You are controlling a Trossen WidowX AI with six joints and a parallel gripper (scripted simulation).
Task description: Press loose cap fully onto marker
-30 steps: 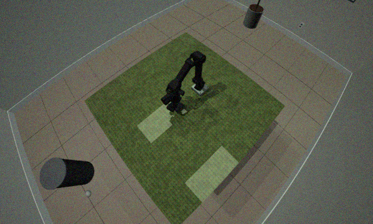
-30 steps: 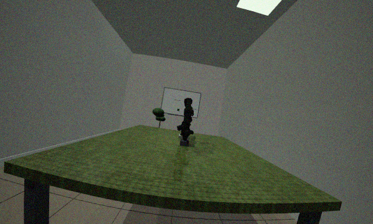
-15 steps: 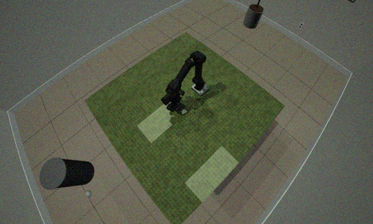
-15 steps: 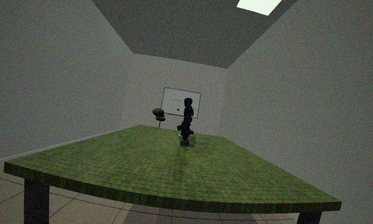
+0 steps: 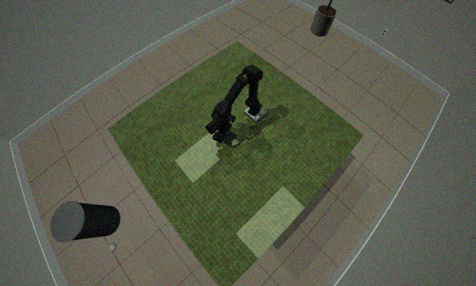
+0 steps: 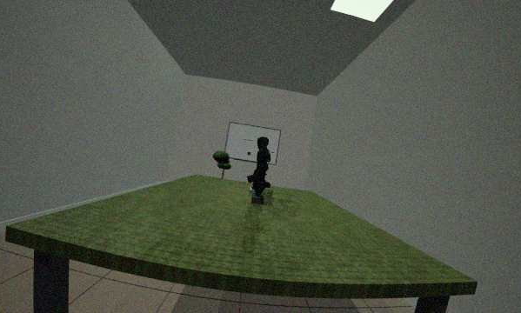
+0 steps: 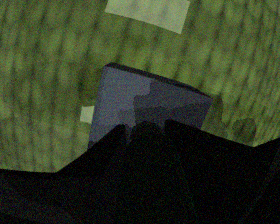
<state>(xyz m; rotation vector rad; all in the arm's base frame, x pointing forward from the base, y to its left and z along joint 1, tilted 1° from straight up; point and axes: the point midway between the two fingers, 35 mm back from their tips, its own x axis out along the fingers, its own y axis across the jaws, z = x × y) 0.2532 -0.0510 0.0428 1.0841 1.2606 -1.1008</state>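
My gripper tip is 2 cm above the block. Also, from my gripper tip: green cap: 5 cm above.
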